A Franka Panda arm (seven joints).
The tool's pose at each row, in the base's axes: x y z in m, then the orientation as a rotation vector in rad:
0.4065 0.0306 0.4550 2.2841 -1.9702 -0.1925
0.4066 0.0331 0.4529 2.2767 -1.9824 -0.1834
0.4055 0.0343 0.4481 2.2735 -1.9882 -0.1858
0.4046 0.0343 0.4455 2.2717 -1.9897 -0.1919
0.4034 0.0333 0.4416 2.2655 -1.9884 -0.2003
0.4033 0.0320 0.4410 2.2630 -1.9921 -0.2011
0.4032 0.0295 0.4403 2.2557 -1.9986 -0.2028
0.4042 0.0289 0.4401 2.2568 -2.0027 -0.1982
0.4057 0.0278 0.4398 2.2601 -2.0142 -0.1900
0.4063 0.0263 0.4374 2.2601 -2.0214 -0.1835
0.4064 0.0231 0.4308 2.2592 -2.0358 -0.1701
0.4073 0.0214 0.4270 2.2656 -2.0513 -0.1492
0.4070 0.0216 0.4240 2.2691 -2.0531 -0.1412
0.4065 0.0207 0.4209 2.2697 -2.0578 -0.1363
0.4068 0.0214 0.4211 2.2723 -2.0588 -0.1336
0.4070 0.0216 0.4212 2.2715 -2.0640 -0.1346
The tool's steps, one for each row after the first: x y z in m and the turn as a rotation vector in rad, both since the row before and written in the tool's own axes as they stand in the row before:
-0.0024 -0.0008 0.0020 0.0055 0.0026 0.0095
-0.0013 0.0001 0.0049 0.0002 -0.0025 0.0041
-0.0001 0.0004 0.0027 -0.0026 -0.0032 0.0013
0.0009 0.0006 0.0041 -0.0075 -0.0012 0.0020
0.0013 0.0002 0.0006 0.0002 -0.0010 0.0028
0.0025 0.0003 0.0007 -0.0015 -0.0008 0.0064
0.0007 -0.0009 0.0000 0.0045 0.0001 0.0015
0.0013 -0.0014 0.0000 0.0111 -0.0024 0.0039
0.0016 -0.0008 0.0023 0.0063 0.0001 0.0035
0.0033 -0.0008 0.0065 0.0122 0.0008 0.0074
0.0019 -0.0013 0.0036 0.0200 0.0008 0.0046
-0.0002 -0.0001 0.0030 0.0061 0.0017 -0.0006
0.0009 0.0002 0.0031 0.0047 0.0001 0.0020
-0.0007 -0.0003 -0.0002 0.0031 -0.0003 -0.0007
-0.0002 -0.0002 -0.0001 0.0018 -0.0026 0.0027

